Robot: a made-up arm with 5 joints.
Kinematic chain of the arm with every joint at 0, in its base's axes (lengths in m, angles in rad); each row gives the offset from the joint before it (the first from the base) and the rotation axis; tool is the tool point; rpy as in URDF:
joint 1: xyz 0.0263 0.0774 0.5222 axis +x
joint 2: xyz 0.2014 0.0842 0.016 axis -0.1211 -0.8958 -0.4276
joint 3: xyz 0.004 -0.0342 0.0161 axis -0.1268 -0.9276 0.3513
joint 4: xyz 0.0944 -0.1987 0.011 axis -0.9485 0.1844 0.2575
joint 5: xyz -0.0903 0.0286 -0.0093 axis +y
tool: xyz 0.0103 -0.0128 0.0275 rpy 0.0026 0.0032 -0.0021
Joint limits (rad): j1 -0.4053..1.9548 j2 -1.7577..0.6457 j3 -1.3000..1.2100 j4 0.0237..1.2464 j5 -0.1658..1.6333
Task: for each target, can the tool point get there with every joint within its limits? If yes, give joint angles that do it. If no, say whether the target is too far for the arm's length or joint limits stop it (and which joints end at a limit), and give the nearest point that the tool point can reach.
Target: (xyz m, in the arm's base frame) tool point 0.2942 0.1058 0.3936
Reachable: yes | joints 1.4039 -1.2573 -0.7927 0.3708 1.1032
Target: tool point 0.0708 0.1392 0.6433
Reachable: no: joint limits stop it (at a limit: joint 1, joint 2, joint 3, joint 4) | nearest point 0.1453 0.0377 0.6713 | short by 0.129 m
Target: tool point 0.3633 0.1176 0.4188
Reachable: yes | joints 1.2715 -1.1290 0.3255 0.7960 0.8413
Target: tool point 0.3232 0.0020 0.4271
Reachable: yes | joints 0.6620 -0.7198 -0.0068 0.3073 1.1597
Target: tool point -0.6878 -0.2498 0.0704
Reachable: no: too far | nearest point 0.0919 0.0007 0.4163 | short by 0.889 m
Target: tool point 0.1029 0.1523 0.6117
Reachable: no: joint limits stop it (at a limit: joint 1, joint 2, joint 3, joint 4) | nearest point 0.1456 0.0380 0.6717 | short by 0.136 m
